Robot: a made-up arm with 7 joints. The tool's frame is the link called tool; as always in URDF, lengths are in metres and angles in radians.
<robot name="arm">
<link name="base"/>
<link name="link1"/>
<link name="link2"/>
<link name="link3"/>
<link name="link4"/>
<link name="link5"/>
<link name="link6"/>
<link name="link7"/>
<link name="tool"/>
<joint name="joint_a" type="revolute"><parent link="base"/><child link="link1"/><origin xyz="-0.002 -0.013 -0.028" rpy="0 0 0"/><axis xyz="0.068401 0.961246 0.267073"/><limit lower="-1.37" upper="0.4" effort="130" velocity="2.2"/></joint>
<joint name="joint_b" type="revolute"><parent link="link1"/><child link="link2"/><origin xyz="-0.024 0.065 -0.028" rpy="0 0 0"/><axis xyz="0.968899 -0.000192 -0.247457"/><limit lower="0.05" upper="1.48" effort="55" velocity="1.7"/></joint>
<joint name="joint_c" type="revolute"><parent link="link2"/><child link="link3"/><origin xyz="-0.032 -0.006 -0.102" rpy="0 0 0"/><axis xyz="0.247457 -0.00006 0.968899"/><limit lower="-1" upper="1.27" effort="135" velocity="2"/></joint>
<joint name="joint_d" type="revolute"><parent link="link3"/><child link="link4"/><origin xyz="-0.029 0.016 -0.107" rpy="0 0 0"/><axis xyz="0.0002 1 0.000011"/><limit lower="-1.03" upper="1.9" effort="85" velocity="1.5"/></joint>
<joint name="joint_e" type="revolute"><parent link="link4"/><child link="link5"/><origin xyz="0.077 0.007 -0.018" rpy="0 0 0"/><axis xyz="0.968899 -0.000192 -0.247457"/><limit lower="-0.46" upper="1.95" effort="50" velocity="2.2"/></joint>
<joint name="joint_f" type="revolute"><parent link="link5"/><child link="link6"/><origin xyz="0.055 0.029 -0.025" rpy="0 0 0"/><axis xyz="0.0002 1 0.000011"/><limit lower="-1.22" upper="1.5" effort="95" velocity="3.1"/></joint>
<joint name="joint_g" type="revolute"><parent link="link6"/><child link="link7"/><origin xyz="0.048 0.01 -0.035" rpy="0 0 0"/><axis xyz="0.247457 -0.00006 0.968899"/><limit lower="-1.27" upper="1.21" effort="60" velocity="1.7"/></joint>
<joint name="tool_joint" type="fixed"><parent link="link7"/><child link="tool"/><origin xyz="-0.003 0.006 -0.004" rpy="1.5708 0 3.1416"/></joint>
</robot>
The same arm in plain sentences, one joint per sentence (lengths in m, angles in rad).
The arm has seven revolute joints in a row. What follows holds with every joint at zero, and every direction is one of the base frame's.
Joint 1 lies 0.0020 m along -x and 0.0130 m along -y and 0.0280 m along -z from the base frame's origin and rotates about the direction (0.068403, 0.961235, 0.26711), from -1.3700 to 0.4000 rad.
Joint 2 lies 0.0240 m along -x and 0.0650 m along +y and 0.0280 m along -z from joint 1 and rotates about the direction (0.968889, -0.0002, -0.247497), from 0.0500 to 1.4800 rad.
Joint 3 lies 0.0320 m along -x and 0.0060 m along -y and 0.1020 m along -z from joint 2 and rotates about the direction (0.247497, -0.0001, 0.968889), from -1.0000 to 1.2700 rad.
Joint 4 lies 0.0290 m along -x and 0.0160 m along +y and 0.1070 m along -z from joint 3 and rotates about the direction (0.0002, 1, 0), from -1.0300 to 1.9000 rad.
Joint 5 lies 0.0770 m along +x and 0.0070 m along +y and 0.0180 m along -z from joint 4 and rotates about the direction (0.968889, -0.0002, -0.247497), from -0.4600 to 1.9500 rad.
Joint 6 lies 0.0550 m along +x and 0.0290 m along +y and 0.0250 m along -z from joint 5 and rotates about the direction (0.0002, 1, 0), from -1.2200 to 1.5000 rad.
Joint 7 lies 0.0480 m along +x and 0.0100 m along +y and 0.0350 m along -z from joint 6 and rotates about the direction (0.247497, -0.0001, 0.968889), from -1.2700 to 1.2100 rad.
The tool frame, which is the frame that the pose is given for, lies 0.0030 m along -x and 0.0060 m along +y and 0.0040 m along -z from joint 7; its axes are the base frame's turned by roll 1.5708, pitch 0.0000 and yaw -3.1416 rad (as in URDF: about the fixed x, then y, then z).

